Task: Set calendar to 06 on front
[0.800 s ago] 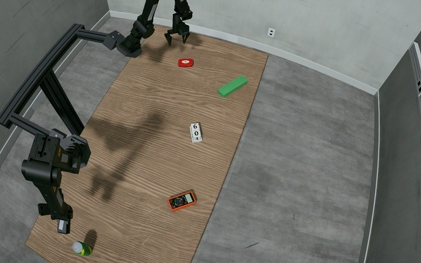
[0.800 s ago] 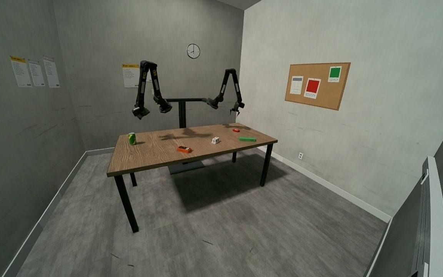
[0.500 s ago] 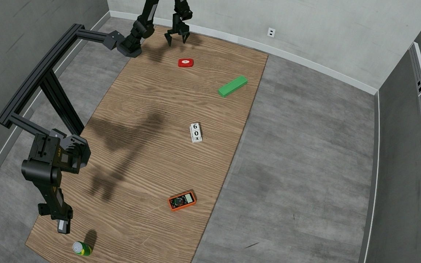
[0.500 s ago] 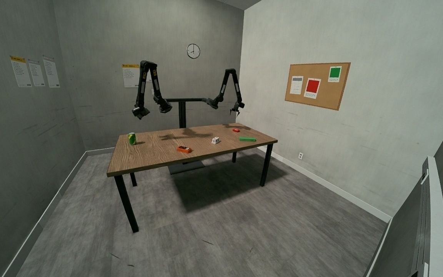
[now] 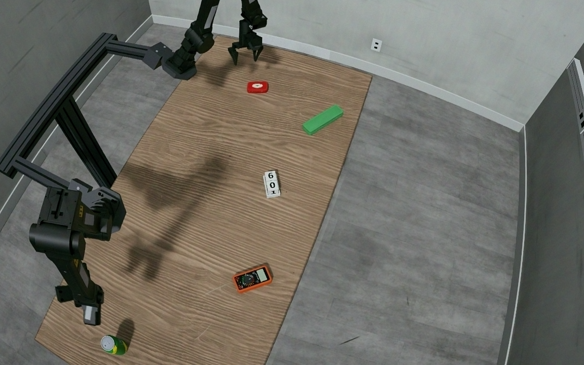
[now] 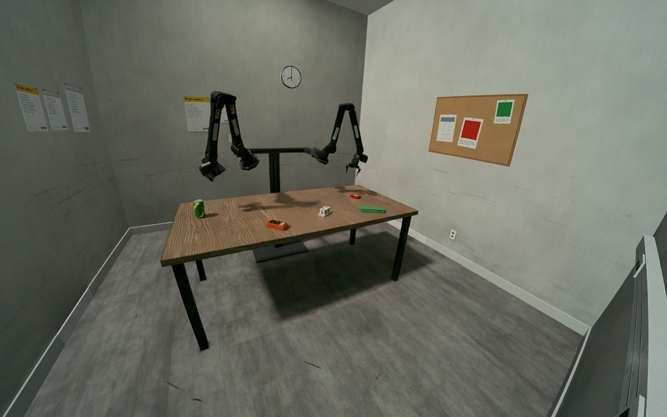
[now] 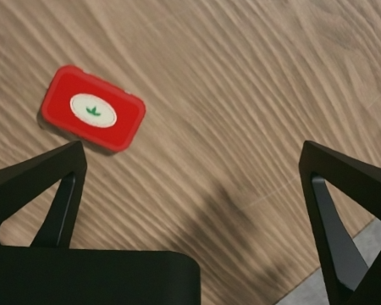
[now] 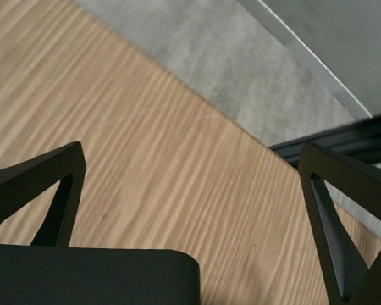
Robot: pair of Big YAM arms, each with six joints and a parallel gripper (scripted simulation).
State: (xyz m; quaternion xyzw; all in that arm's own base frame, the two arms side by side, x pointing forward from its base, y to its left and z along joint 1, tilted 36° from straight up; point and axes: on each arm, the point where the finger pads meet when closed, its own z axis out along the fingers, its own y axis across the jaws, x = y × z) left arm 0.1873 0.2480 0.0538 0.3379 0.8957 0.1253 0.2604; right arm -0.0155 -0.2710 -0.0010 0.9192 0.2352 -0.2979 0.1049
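My left gripper is now 24 cm short of the white tray, 44 cm to the left of it and 21 cm above it. The rest, counted from my left hand: orange multimeter (27 cm ahead, 83 cm to the right, 20 cm below); red case (4 cm ahead, 3 cm to the left, 20 cm below).
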